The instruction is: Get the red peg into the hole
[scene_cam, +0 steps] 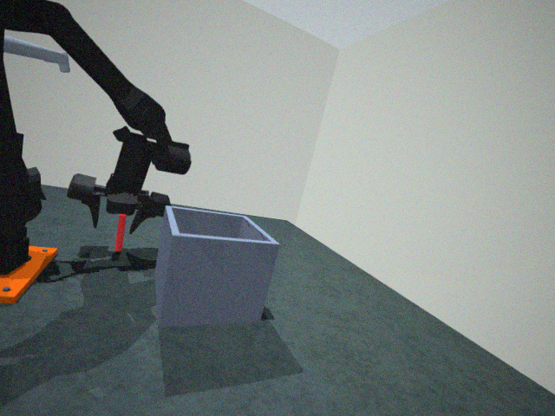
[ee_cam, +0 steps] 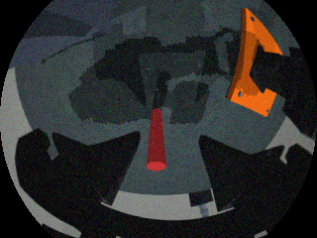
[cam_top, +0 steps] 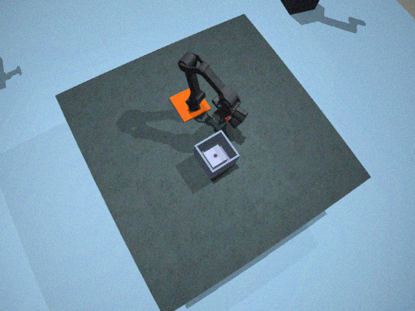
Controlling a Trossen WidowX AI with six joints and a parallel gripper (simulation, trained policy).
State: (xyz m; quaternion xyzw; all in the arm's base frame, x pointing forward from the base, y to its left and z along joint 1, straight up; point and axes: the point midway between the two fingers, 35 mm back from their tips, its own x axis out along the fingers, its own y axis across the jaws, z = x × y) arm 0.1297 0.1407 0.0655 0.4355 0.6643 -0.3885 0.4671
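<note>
The red peg is 20 mm ahead of my gripper tip. The rest, counted from my gripper tip: grey plate 200 mm ahead, 150 mm to the right.
</note>
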